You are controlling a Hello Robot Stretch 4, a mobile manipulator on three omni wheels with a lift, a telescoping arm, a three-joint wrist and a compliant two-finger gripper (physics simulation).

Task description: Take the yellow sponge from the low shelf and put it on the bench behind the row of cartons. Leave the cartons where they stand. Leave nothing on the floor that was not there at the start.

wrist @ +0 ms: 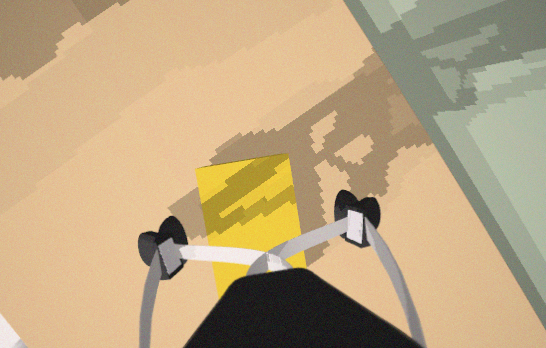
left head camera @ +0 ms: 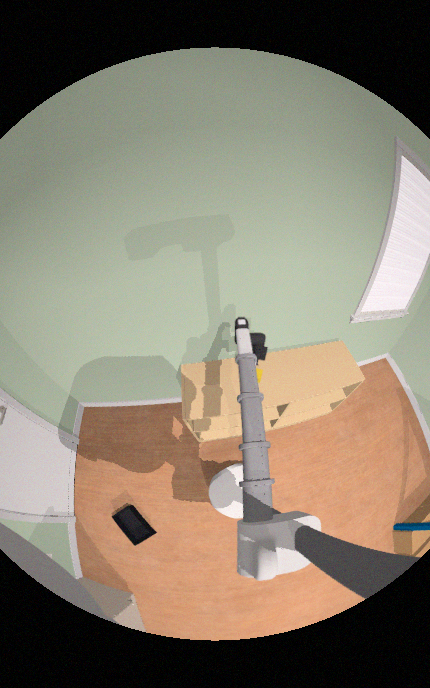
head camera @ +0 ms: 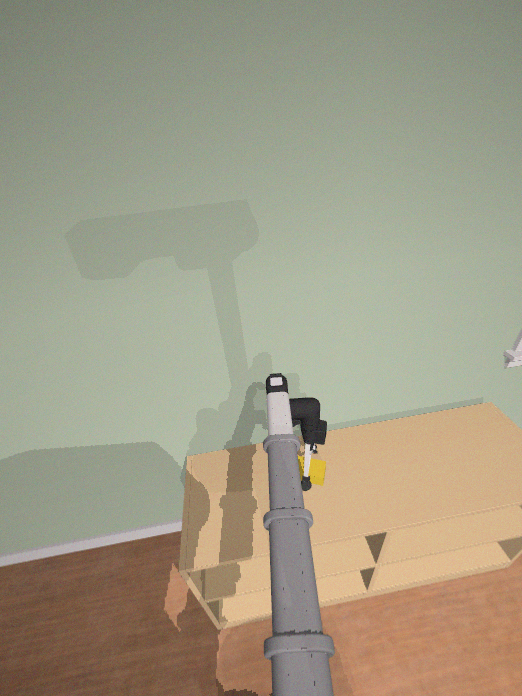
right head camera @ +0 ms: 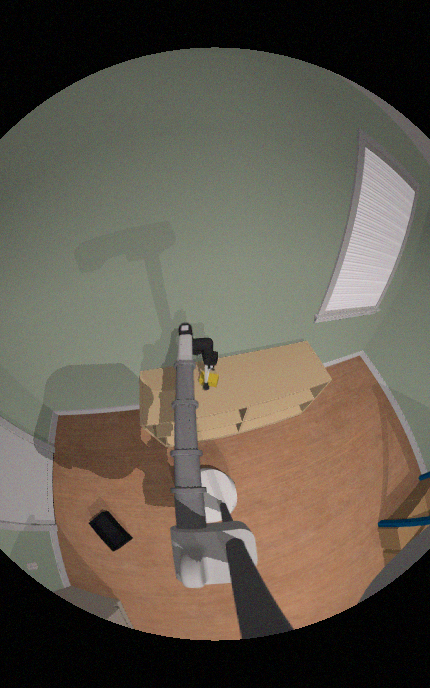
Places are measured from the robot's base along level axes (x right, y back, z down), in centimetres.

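Pixels of known places: gripper, between the fingertips: (wrist: 260,222) (head camera: 309,470) (right head camera: 208,378); robot's base, origin of its link: (left head camera: 237,489) (right head camera: 207,494).
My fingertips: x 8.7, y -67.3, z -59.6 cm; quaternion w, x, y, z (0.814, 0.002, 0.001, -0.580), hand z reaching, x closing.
Ahead of a thing's pixels: the offset from my fingertips to its top centre. Level surfaces: height alone.
The yellow sponge {dx -0.1, dy +0.6, dz -3.1 cm} (head camera: 317,471) (left head camera: 259,375) (right head camera: 213,379) (wrist: 252,225) lies on the top board of the low wooden shelf {dz +1.4 cm} (head camera: 421,466) (left head camera: 314,365) (right head camera: 273,365) (wrist: 100,170). My gripper (head camera: 309,466) (right head camera: 208,376) (wrist: 260,222) is open over the sponge, with one fingertip out to each side of it in the wrist view. The sponge appears to lie below the fingertips, and no contact shows. The gripper's body hides the sponge's near end in the wrist view. In the left head camera view the arm hides most of the fingers. The cartons do not show in these views.
The green wall (head camera: 365,281) (wrist: 510,150) runs along the shelf's back edge. A black box {dx -88.3, dy +106.6, dz +52.4 cm} (left head camera: 133,524) (right head camera: 110,530) lies on the floor at the left. Part of a wooden piece with a blue bar (left head camera: 411,526) (right head camera: 404,522) shows at the right edge. A window (left head camera: 392,243) (right head camera: 372,233) is on the wall.
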